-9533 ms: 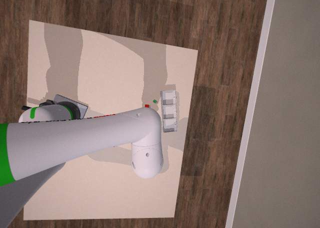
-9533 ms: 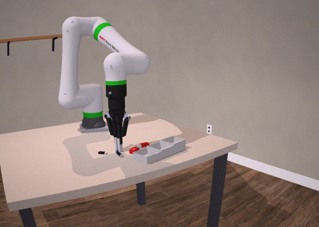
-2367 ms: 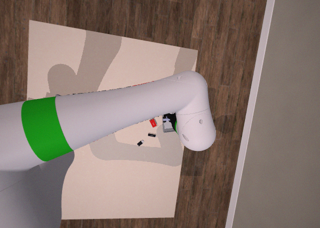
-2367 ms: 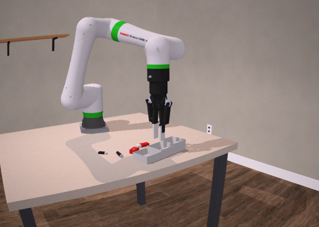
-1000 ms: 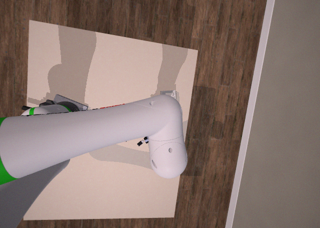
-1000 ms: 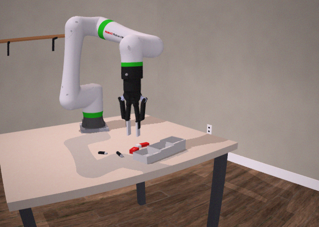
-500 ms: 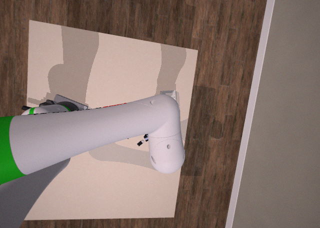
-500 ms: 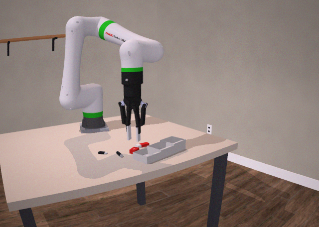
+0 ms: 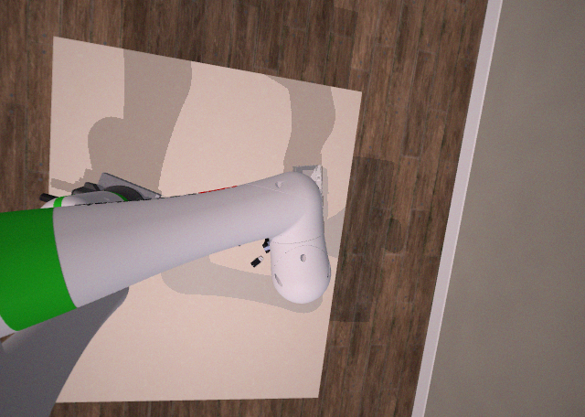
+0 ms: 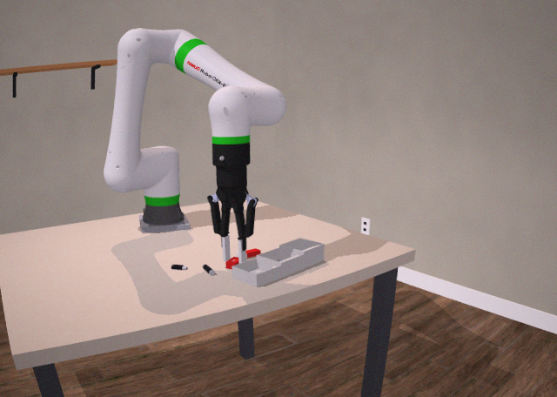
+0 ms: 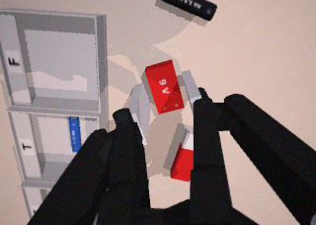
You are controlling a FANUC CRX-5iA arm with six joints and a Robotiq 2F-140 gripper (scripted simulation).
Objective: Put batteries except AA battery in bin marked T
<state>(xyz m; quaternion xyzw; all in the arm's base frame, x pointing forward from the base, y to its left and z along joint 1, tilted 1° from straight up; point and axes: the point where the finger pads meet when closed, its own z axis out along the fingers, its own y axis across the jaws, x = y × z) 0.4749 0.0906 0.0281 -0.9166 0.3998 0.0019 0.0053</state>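
Now: hand 1 cm past the red block battery, 1 cm to the right of it and 4 cm above it. Round my hand: grey bin: 7 cm ahead, 10 cm to the left, 2 cm below; blue cylindrical battery: 6 cm ahead, 9 cm to the left, 3 cm below; green die: 3 cm behind, 13 cm to the left, 4 cm below.
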